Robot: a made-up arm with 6 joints.
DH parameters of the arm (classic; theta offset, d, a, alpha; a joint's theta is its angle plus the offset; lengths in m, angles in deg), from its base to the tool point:
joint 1: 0 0.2 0 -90
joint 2: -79.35 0 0.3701 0
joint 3: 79.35 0 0.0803 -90
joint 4: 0 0.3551 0 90
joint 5: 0 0 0.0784 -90
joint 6: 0 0.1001 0 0
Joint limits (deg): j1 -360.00..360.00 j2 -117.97..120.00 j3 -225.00..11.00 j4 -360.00..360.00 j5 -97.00..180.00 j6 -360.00..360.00
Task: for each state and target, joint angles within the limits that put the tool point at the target. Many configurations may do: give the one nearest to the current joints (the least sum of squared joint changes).
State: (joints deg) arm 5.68 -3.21 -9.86 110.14 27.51 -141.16
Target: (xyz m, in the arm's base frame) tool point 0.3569 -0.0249 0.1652
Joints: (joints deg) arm -0.56 1.36 -27.95 109.04 27.80 -141.16
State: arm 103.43 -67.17 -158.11 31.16 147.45 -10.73
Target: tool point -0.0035 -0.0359 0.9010
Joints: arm 108.85 -26.77 -149.26 6.74 130.61 -10.73
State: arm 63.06 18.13 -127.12 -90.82 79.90 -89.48
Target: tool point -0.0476 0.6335 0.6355
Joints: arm 101.77 19.64 -114.67 -87.40 78.62 -89.48
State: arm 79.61 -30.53 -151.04 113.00 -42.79 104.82
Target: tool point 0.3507 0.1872 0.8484
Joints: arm 44.64 7.56 -140.05 109.81 -33.05 104.82
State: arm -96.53 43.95 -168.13 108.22 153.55 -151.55
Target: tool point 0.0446 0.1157 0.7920
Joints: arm -72.64 3.64 -196.23 124.39 170.79 -151.55
